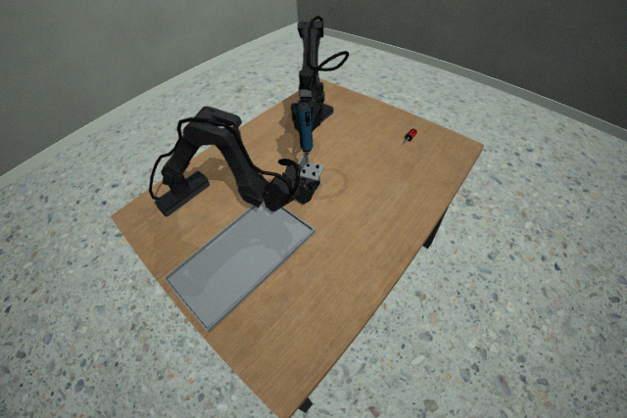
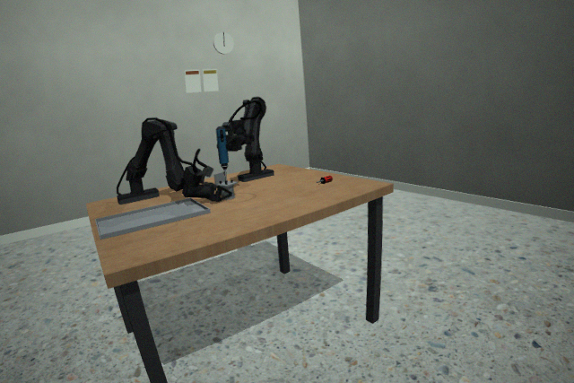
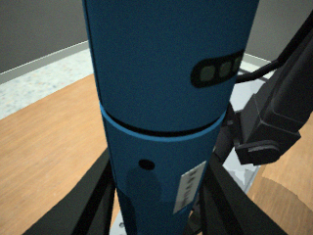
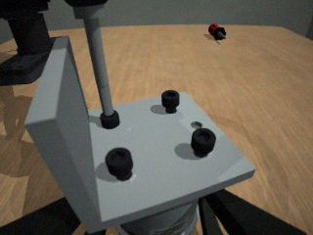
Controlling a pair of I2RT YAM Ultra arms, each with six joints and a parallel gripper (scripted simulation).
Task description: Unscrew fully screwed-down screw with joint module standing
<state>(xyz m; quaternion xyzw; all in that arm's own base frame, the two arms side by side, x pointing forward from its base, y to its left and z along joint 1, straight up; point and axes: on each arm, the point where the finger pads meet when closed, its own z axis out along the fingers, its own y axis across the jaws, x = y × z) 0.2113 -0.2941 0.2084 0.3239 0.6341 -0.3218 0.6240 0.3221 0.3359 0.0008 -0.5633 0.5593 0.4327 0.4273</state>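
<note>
My right gripper is now 1 cm below the joint module. The rest, counted from my right hand: grey L-shaped bracket (5 cm above); then flat grey tray (7 cm ahead, 35 cm to the right, 2 cm below); then screw (2 cm behind, 1 cm to the left, 4 cm above).
</note>
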